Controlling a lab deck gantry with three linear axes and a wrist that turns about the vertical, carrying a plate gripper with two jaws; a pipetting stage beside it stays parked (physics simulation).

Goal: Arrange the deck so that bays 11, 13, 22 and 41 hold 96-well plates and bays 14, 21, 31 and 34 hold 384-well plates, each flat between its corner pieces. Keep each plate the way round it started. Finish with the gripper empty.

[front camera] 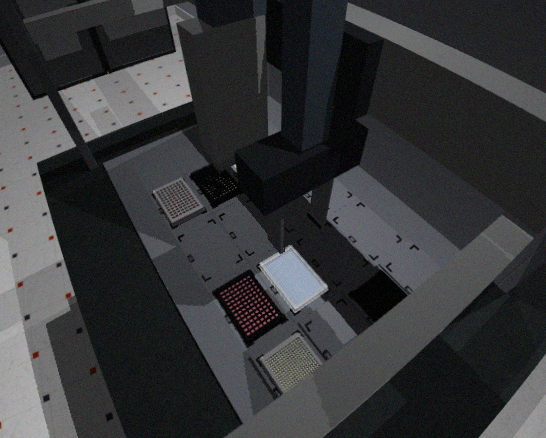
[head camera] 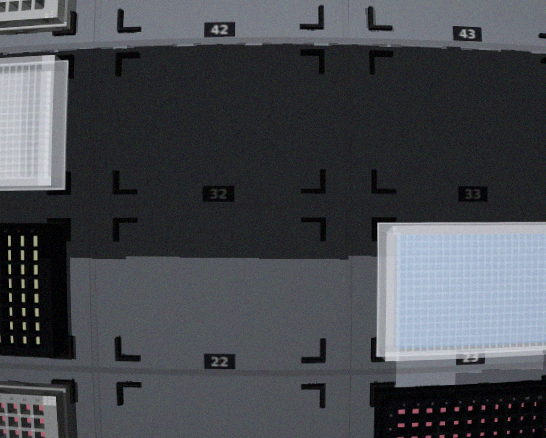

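A blue fine-welled 384-well plate with a pale rim lies in bay 23. My gripper is open and empty, above the deck beyond that plate; its jaws do not show in the head view. A grey-white plate with pink wells is in bay 11, a black 96-well plate in 21, a white 384-well plate in 31, a grey plate in 41. A black pink-welled plate is in 13, a cream fine-welled plate in 14, a very dark plate in 34.
Corner pieces and labels of bays 22, 32, 33, 42 and 43 show. A grey frame beam crosses the front. The gantry column rises above the deck; a broad grey block stands behind it.
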